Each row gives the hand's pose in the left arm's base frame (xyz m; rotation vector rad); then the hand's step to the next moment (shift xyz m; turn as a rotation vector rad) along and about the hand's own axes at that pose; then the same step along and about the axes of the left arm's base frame.
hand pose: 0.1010 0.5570 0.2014 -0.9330 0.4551 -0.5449
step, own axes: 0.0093 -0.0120 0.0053 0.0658 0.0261 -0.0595
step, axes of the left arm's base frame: 0.0074 -0.0082 0.0117 0.0225 -0.0652 -0.0616
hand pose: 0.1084 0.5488 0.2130 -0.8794 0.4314 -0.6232
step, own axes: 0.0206 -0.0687 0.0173 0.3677 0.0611 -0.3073
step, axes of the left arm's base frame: 0.0033 -0.0368 0.0639 0.1133 -0.3905 -0.2609
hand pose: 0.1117 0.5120 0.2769 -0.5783 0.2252 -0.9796
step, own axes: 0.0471 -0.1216 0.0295 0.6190 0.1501 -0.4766
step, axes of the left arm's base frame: -0.0485 -0.0800 0.0955 0.2419 -0.6228 -0.4317
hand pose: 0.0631 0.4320 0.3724 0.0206 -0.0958 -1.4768
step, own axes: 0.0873 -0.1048 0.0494 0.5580 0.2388 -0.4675
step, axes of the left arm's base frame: -0.0999 -0.0945 0.0461 0.3238 -0.5534 -0.4194
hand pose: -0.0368 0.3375 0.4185 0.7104 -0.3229 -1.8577
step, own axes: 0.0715 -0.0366 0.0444 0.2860 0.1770 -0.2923
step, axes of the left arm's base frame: -0.0726 -0.0557 -0.0074 0.2391 -0.2994 -0.2274
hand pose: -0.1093 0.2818 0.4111 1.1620 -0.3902 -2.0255
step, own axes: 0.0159 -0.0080 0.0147 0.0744 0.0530 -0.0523
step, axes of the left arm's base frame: -0.0208 -0.0079 -0.0064 0.0456 -0.0850 -0.0423
